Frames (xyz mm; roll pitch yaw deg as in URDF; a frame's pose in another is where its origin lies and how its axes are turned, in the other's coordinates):
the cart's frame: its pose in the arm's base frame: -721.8 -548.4 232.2 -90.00 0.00 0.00
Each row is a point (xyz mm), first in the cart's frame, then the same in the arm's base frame.
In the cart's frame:
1: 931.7 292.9 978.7
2: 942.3 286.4 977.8
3: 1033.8 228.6 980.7
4: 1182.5 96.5 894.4
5: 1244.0 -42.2 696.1
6: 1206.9 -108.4 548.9
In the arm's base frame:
1: 209.9 430.3 -60.7
2: 220.5 429.4 -54.2
3: 312.0 432.3 3.6
4: 460.7 346.0 135.7
5: 522.2 147.7 274.4
6: 485.1 0.5 340.6

